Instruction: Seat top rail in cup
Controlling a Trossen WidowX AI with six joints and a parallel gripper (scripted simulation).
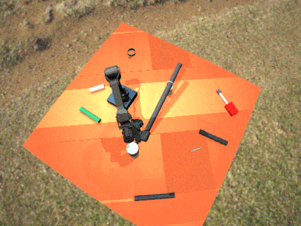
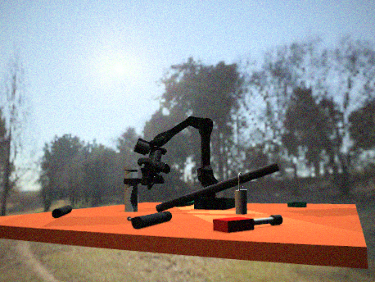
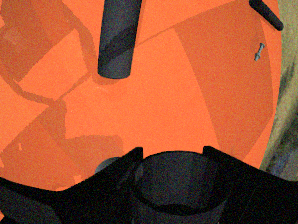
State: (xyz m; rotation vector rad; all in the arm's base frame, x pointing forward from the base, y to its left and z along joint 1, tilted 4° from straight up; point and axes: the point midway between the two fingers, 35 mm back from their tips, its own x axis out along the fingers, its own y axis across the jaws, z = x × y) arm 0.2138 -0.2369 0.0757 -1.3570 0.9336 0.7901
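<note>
My gripper tip is 20 mm past the dark rail-end cup, 20 mm to the left of it and 30 mm below it. Also, from my gripper tip: green cylinder 420 mm behind, 60 mm to the left, 90 mm below; then white cylinder 460 mm behind, 270 mm to the left, 90 mm below; then small pin 360 mm ahead, 80 mm to the left, 100 mm below.
</note>
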